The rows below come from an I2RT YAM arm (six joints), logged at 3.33 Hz.
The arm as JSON. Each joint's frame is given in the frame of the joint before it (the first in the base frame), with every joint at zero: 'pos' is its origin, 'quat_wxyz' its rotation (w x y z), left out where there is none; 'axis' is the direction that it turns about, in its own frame. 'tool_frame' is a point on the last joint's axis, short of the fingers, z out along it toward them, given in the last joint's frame.
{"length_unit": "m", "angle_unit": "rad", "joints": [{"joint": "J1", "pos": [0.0, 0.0, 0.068], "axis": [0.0, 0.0, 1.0]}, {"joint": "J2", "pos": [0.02, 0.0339, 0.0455], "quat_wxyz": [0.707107, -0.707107, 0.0, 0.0], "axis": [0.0, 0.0, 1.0]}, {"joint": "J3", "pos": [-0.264, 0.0, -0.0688], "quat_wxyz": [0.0, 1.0, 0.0, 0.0], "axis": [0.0, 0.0, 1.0]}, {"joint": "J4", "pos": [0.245, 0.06, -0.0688], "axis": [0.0, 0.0, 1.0]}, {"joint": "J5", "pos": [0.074, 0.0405, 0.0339], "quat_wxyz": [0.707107, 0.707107, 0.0, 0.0], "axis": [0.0, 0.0, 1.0]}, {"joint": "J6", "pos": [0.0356, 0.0, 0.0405], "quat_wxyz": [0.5, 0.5, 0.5, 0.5], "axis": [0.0, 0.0, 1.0]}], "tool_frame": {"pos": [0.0, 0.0, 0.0], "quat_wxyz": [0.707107, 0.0, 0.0, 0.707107]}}
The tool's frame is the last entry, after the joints.
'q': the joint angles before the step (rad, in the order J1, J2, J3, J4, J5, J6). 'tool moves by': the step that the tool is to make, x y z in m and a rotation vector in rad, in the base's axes. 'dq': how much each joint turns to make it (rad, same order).
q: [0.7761 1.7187 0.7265 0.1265 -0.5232 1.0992]
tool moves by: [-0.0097 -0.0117 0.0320 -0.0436 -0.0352 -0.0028]
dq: [-0.0006 -0.1468 0.0121 -0.1829 0.0443 -0.0387]
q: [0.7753 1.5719 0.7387 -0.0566 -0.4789 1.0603]
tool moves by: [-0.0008 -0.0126 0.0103 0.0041 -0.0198 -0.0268]
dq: [-0.0287 -0.0656 -0.0182 -0.0345 0.0071 -0.0093]
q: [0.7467 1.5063 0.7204 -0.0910 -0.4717 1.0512]
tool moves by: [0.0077 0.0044 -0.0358 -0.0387 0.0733 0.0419]
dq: [-0.0120 0.1458 -0.0004 0.0495 -0.0491 -0.0346]
